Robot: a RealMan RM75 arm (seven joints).
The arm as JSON. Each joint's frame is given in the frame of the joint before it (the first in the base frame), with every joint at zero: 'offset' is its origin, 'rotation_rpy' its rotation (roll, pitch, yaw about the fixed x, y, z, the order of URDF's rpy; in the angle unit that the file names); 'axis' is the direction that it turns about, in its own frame. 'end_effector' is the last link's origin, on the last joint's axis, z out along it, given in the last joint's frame.
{
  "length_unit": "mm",
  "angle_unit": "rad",
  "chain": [
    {
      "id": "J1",
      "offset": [
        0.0,
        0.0,
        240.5
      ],
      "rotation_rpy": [
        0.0,
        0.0,
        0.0
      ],
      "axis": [
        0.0,
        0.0,
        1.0
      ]
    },
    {
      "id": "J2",
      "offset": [
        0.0,
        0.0,
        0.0
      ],
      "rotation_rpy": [
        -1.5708,
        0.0,
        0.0
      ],
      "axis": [
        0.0,
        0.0,
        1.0
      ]
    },
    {
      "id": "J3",
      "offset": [
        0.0,
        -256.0,
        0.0
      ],
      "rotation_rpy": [
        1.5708,
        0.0,
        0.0
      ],
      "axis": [
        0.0,
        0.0,
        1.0
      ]
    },
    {
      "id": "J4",
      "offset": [
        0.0,
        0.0,
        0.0
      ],
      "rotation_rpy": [
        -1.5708,
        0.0,
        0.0
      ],
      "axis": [
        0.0,
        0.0,
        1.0
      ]
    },
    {
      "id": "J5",
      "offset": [
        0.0,
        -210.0,
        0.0
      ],
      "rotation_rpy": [
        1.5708,
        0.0,
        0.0
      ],
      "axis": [
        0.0,
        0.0,
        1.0
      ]
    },
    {
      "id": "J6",
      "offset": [
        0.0,
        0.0,
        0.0
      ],
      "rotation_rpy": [
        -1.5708,
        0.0,
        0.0
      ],
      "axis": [
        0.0,
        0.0,
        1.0
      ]
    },
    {
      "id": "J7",
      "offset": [
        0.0,
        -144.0,
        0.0
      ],
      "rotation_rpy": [
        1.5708,
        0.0,
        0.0
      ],
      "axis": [
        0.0,
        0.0,
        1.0
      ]
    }
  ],
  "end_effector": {
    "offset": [
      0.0,
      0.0,
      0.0
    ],
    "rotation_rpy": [
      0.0,
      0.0,
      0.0
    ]
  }
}
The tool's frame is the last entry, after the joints.
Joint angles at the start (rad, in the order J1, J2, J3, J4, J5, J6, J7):
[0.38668 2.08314 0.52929 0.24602 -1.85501 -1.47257 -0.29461]
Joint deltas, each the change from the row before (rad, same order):
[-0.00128 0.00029 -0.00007 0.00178 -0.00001 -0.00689 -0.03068]
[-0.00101 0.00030 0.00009 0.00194 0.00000 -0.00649 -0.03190]
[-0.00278 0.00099 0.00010 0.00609 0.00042 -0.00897 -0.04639]
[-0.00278 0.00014 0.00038 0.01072 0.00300 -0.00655 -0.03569]
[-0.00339 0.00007 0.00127 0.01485 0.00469 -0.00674 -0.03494]
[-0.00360 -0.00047 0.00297 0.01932 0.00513 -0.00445 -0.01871]
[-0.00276 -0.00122 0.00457 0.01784 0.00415 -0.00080 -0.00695]
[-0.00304 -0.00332 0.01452 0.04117 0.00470 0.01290 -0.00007]
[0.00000 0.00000 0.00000 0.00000 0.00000 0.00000 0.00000]
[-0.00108 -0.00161 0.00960 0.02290 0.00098 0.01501 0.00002]
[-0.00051 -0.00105 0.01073 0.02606 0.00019 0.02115 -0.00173]
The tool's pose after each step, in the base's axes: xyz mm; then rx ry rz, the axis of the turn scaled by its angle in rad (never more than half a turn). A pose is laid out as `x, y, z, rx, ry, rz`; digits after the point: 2 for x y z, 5 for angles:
305.82, 303.34, 3.74, -1.39725, 0.13141, 0.57767
305.06, 302.78, 4.06, -1.39267, 0.10649, 0.55642
303.70, 301.65, 3.95, -1.38497, 0.07397, 0.52743
302.13, 300.86, 3.77, -1.37574, 0.05386, 0.50887
300.19, 300.07, 3.54, -1.36355, 0.03814, 0.49356
297.94, 299.58, 3.18, -1.35097, 0.03790, 0.49361
296.23, 299.61, 3.09, -1.34068, 0.04606, 0.50010
292.31, 301.67, 1.88, -1.32770, 0.07990, 0.52387
292.31, 301.67, 1.88, -1.32770, 0.07990, 0.52387
290.36, 303.46, 0.48, -1.32582, 0.10240, 0.53414
287.81, 305.85, -1.89, -1.32764, 0.12840, 0.54405

